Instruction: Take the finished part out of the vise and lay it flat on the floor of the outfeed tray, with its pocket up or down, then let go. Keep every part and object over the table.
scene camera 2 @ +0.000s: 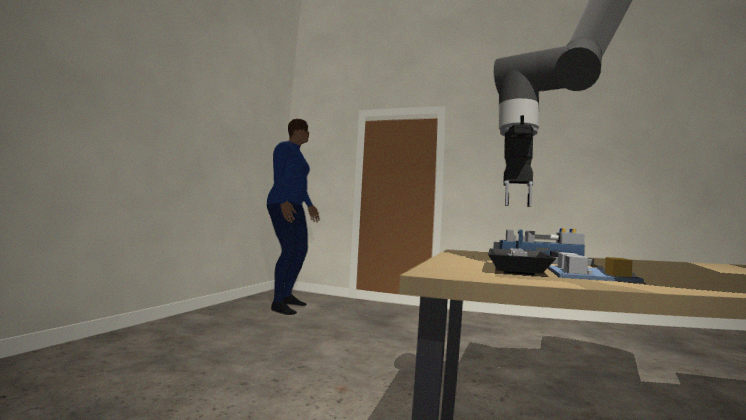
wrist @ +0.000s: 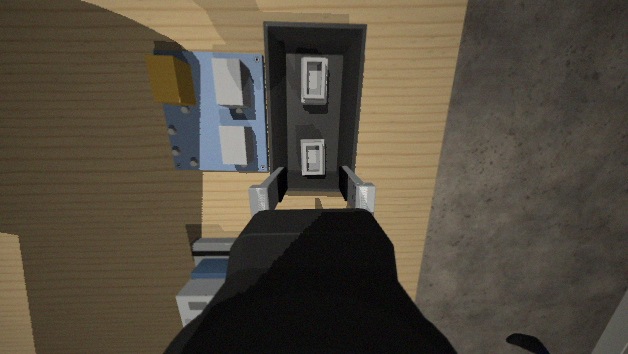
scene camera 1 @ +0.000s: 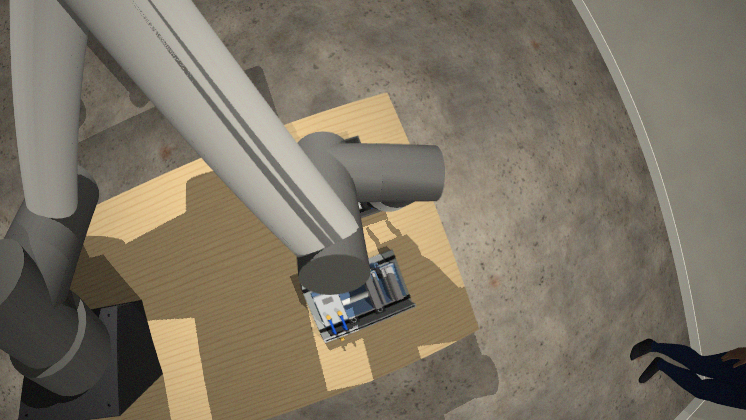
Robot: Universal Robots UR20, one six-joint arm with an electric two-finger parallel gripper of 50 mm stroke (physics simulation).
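Places are measured from the arm's base along level axes (x ahead, y down, z left), in millimetres.
Where they show: gripper, fingertip midpoint: (scene camera 2: 517,206) (wrist: 313,177); arm's base, origin of the base link: (scene camera 1: 74,352).
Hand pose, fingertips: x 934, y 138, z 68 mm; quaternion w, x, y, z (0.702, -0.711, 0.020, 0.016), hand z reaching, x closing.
Each offset is from my fingertips to the top centre of the thing.
The black outfeed tray (scene camera 2: 522,264) (wrist: 277,110) stands beside the blue plate. Two light grey parts lie flat, pocket up, on its floor, apart from each other: a nearer part {dx -1, dy +112, dz +1 mm} (wrist: 313,157) by the end close to the gripper, and a farther part {dx +10, dy +112, dz +116 mm} (wrist: 314,80) towards the other end. My gripper (scene camera 2: 518,203) (wrist: 313,177) is open and empty, well above the table; in the wrist view its fingers overlap the tray's near end. The vise {dx -117, dy +59, dz -261 mm} (scene camera 1: 375,292) (scene camera 2: 548,246) (wrist: 207,270) stands on the table, partly hidden by the arm or gripper in the scene camera 1 and wrist views.
A blue plate {dx -163, dy +150, dz +80 mm} (wrist: 212,145) with pegs carries two whitish blocks {dx -115, dy +114, dz +120 mm} (wrist: 230,82) {dx -125, dy +114, dz +31 mm} (wrist: 234,145) and a yellow block {dx -207, dy +114, dz +131 mm} (scene camera 2: 618,266) (wrist: 170,80), left of the tray in the wrist view. The table edge (wrist: 445,150) lies right of the tray. A person (scene camera 1: 704,370) (scene camera 2: 289,172) stands away from the table.
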